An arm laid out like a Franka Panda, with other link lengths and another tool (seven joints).
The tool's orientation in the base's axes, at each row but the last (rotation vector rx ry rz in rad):
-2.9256 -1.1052 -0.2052
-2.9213 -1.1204 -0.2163
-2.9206 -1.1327 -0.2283
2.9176 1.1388 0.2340
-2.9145 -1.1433 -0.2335
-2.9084 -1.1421 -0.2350
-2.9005 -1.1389 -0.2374
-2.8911 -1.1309 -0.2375
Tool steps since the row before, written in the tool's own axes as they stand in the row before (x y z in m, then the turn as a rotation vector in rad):
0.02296 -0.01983 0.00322 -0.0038 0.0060 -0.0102
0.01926 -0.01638 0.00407 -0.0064 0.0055 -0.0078
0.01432 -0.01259 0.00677 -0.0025 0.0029 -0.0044
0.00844 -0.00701 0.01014 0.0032 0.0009 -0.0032
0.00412 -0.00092 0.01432 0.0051 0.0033 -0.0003
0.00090 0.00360 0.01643 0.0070 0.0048 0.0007
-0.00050 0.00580 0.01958 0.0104 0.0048 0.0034
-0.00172 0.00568 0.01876 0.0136 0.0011 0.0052
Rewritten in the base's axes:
0.00437 0.03017 -0.00110 -0.0001 -0.0075 0.0099
0.00377 0.02523 -0.00225 -0.0020 -0.0088 0.0071
0.00291 0.01928 -0.00541 -0.0005 -0.0041 0.0042
0.00281 0.01139 -0.00925 0.0025 0.0013 0.0037
0.00433 0.00427 -0.01364 0.0059 0.0010 0.0012
0.00533 -0.00101 -0.01595 0.0084 0.0013 0.0005
0.00621 -0.00321 -0.01919 0.0112 0.0037 -0.0016
0.00506 -0.00381 -0.01863 0.0113 0.0088 -0.0030

